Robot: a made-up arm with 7 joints. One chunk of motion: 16 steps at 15 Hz.
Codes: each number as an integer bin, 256 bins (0 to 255) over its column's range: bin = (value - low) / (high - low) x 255, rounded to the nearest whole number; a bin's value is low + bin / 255 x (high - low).
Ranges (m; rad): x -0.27..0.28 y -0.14..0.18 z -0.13..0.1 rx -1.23..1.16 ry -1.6..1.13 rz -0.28..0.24
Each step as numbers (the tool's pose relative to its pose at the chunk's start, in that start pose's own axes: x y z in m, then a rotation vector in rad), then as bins.
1 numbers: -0.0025 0.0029 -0.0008 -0.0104 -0.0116 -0.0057
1 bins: 124 114 143 130 148 135
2 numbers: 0.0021 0.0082 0.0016 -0.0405 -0.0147 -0.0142
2 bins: 126 118 146 127 148 130
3 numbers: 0.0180 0.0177 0.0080 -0.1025 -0.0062 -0.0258
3 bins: 134 126 153 120 149 125
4 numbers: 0.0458 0.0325 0.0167 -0.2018 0.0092 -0.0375
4 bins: 146 137 163 110 150 119
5 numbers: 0.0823 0.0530 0.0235 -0.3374 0.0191 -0.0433
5 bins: 163 154 170 95 151 116
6 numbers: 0.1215 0.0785 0.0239 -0.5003 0.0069 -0.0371
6 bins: 182 174 171 78 150 119
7 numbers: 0.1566 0.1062 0.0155 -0.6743 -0.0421 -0.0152
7 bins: 198 196 161 59 146 130
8 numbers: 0.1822 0.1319 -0.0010 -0.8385 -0.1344 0.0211
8 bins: 210 217 143 42 137 148
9 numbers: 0.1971 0.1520 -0.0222 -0.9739 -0.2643 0.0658
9 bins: 217 233 120 27 125 170
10 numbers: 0.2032 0.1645 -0.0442 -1.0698 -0.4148 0.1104
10 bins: 219 243 95 17 111 191
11 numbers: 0.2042 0.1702 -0.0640 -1.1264 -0.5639 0.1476
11 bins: 220 247 73 11 97 210
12 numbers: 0.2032 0.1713 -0.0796 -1.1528 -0.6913 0.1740
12 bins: 219 248 56 8 85 223
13 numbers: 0.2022 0.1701 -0.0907 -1.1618 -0.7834 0.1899
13 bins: 219 247 44 7 76 230
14 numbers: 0.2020 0.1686 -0.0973 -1.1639 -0.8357 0.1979
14 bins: 219 246 36 7 71 234
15 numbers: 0.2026 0.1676 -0.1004 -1.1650 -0.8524 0.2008
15 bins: 219 245 33 7 70 236
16 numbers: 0.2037 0.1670 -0.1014 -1.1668 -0.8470 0.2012
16 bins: 220 245 32 7 70 236
